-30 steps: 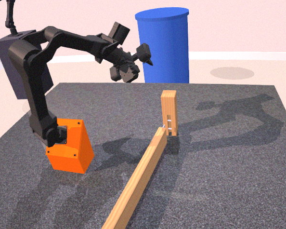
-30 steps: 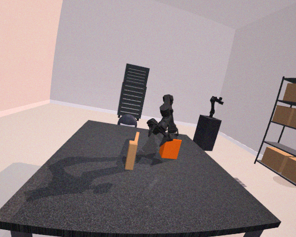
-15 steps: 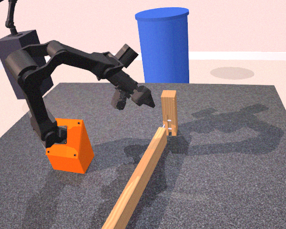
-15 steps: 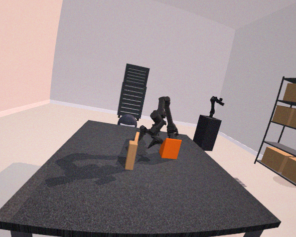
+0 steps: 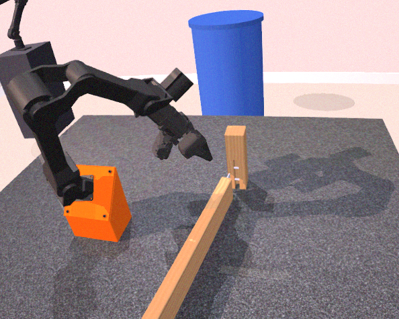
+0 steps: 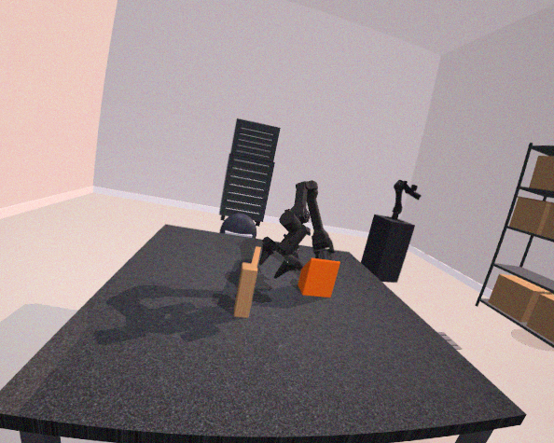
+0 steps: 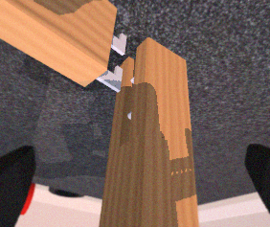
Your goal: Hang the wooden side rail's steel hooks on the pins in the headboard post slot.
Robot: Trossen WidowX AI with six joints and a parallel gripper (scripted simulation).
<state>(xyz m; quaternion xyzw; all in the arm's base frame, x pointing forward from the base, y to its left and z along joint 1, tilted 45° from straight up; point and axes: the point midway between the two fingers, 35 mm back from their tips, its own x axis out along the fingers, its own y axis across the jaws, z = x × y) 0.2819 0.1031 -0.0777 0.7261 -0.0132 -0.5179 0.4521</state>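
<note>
The wooden headboard post lies 80 mm ahead of my gripper tip, 50 mm to the left of it and 60 mm below it.
</note>
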